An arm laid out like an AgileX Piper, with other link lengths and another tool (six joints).
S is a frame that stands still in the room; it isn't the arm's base.
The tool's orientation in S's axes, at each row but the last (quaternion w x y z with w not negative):
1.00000, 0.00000, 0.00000, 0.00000
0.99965, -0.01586, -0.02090, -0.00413
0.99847, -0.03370, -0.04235, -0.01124
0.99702, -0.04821, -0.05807, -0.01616
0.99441, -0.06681, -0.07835, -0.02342
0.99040, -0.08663, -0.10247, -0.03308
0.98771, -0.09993, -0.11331, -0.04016
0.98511, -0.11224, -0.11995, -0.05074
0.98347, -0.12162, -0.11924, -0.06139
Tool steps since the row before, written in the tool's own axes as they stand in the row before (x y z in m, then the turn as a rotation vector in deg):
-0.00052, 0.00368, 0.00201, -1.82, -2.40, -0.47
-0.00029, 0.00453, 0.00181, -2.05, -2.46, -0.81
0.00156, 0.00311, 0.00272, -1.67, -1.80, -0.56
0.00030, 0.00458, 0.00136, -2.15, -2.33, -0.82
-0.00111, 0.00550, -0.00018, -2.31, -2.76, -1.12
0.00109, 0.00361, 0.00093, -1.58, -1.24, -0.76
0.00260, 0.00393, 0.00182, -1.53, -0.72, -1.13
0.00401, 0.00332, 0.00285, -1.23, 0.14, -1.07
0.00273, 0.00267, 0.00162, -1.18, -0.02, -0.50
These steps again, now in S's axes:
-0.00052, 0.00368, 0.00201, -1.82, -2.40, -0.47
-0.00032, 0.00459, 0.00165, -2.04, -2.47, -0.82
0.00140, 0.00326, 0.00263, -1.66, -1.80, -0.58
0.00032, 0.00468, 0.00095, -2.13, -2.34, -0.84
-0.00075, 0.00546, -0.00106, -2.27, -2.80, -1.11
0.00118, 0.00366, 0.00053, -1.50, -1.28, -0.86
0.00253, 0.00407, 0.00160, -1.32, -0.85, -1.30
0.00365, 0.00359, 0.00300, -0.93, -0.02, -1.35
0.00268, 0.00273, 0.00161, -1.03, -0.04, -0.76

